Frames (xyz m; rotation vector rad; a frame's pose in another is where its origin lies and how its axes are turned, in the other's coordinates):
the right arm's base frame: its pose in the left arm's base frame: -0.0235 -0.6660 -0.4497 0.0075 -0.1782 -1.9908
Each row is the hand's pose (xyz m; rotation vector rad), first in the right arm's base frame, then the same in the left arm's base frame.
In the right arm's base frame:
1: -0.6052 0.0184 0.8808 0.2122 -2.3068 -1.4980
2: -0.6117 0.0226 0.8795 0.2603 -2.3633 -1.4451
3: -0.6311 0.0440 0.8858 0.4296 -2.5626 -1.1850
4: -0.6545 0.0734 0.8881 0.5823 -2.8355 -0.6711
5: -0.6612 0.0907 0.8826 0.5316 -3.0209 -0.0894
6: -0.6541 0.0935 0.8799 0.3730 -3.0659 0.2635
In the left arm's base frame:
1: 0.1682 -0.0171 0.3777 1.5300 1.3117 1.1220
2: 0.1748 -0.0130 0.3764 1.5509 1.3718 1.0698
3: 0.2017 -0.0033 0.3839 1.6505 1.6039 0.8694
4: 0.2379 0.0063 0.3882 1.8690 1.8958 0.5027
5: 0.2568 0.0047 0.3845 2.1796 2.0343 0.1090
6: 0.2566 -0.0032 0.3828 -2.4059 -1.9924 0.1073

